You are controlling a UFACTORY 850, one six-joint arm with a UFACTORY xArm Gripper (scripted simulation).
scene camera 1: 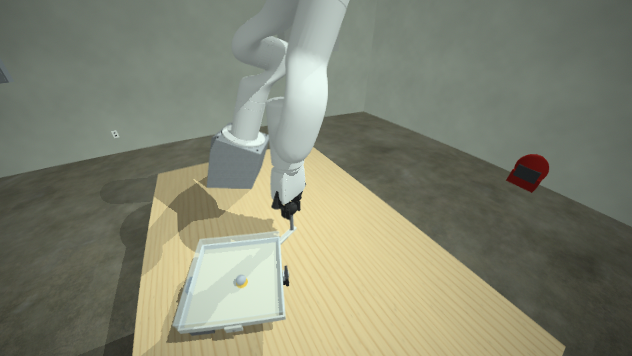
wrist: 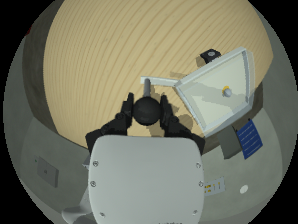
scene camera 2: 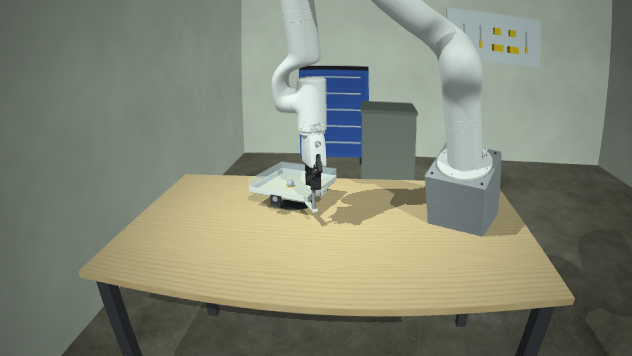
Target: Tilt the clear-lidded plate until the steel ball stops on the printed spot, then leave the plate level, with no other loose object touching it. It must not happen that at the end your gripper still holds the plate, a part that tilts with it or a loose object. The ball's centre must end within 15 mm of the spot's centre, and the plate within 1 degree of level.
Labels:
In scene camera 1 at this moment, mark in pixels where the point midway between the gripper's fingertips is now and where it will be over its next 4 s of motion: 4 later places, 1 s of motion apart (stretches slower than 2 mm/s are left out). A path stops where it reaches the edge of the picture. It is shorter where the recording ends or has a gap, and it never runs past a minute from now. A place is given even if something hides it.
My gripper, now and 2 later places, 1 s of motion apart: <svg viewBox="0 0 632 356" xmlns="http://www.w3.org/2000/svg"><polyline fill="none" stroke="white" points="291,213 290,210 290,199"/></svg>

